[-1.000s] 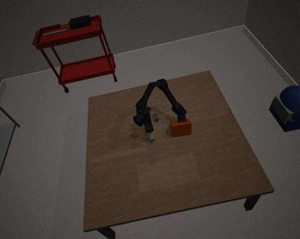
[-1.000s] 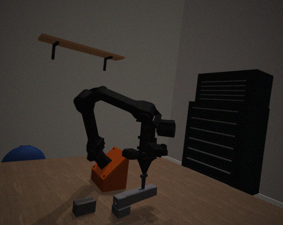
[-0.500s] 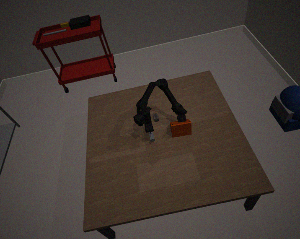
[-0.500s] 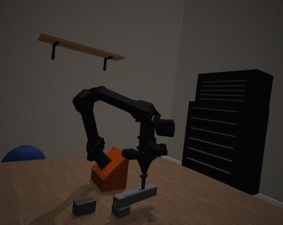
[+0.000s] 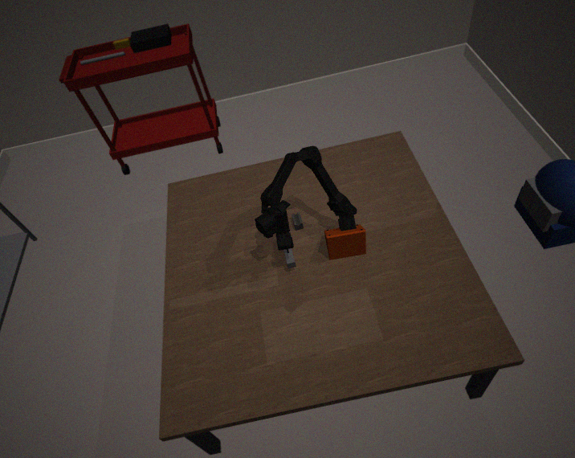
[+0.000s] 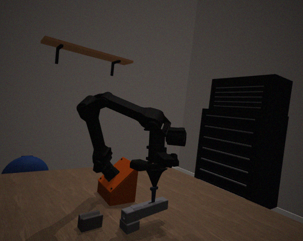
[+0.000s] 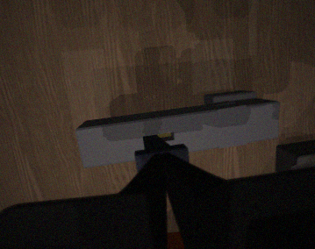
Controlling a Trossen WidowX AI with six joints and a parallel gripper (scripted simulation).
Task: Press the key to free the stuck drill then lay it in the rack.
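Now: gripper tip 3 cm above the small dark key. Also, from my gripper tip: grey housing block 9 cm below, 3 cm to the right; then drill 8 cm below, 5 cm to the right; then small grey rack 20 cm to the right, 12 cm below, 5 cm behind.
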